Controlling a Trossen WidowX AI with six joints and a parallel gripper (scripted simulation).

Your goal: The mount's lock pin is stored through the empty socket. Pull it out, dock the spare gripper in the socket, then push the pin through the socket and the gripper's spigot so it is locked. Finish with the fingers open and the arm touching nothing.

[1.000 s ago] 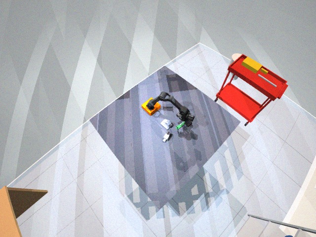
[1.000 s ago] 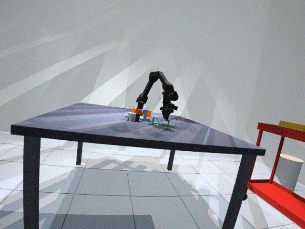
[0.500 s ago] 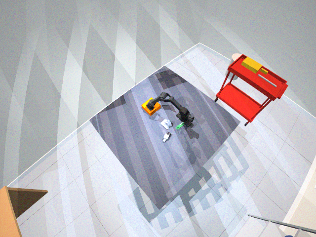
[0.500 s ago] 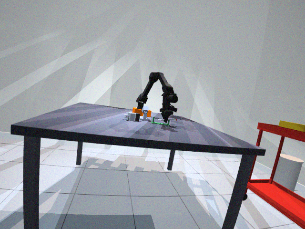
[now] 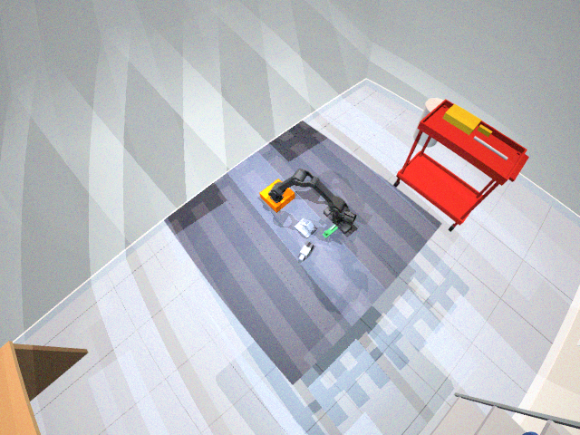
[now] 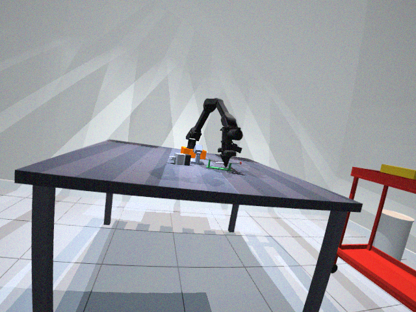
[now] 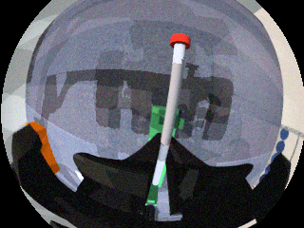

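The green cradle lies 40 mm to the right of my gripper tip and 10 mm above it. Round my gripper tip: spare gripper: 20 mm behind, 260 mm to the right, 10 mm above; then mount: 110 mm behind, 150 mm to the right, 40 mm above.
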